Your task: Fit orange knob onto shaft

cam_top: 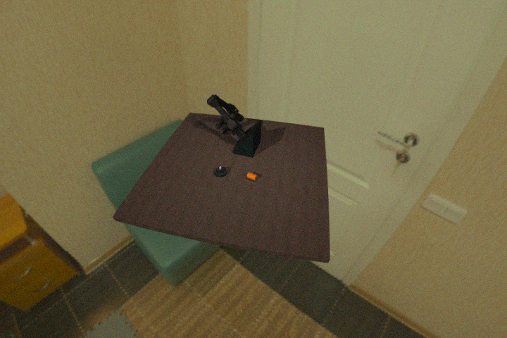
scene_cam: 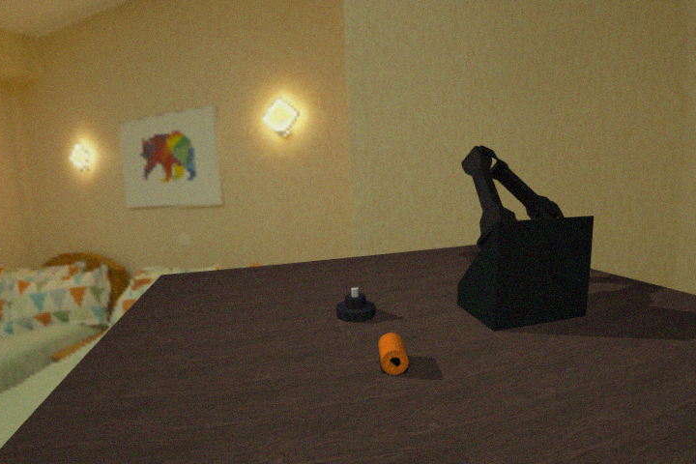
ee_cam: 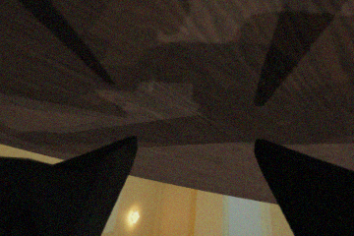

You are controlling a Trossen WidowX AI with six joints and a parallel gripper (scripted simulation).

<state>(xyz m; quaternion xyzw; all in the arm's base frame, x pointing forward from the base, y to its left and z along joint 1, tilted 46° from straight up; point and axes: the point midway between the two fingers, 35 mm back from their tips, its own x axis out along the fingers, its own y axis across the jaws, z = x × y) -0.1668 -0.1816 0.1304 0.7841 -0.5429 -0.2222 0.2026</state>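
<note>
Right now the round pedestal is 48 cm ahead of my gripper tip, 15 cm to the left of it and 1 cm above it. From my gripper tip the other things lie so: orange knob: 48 cm ahead, 36 cm to the left.
</note>
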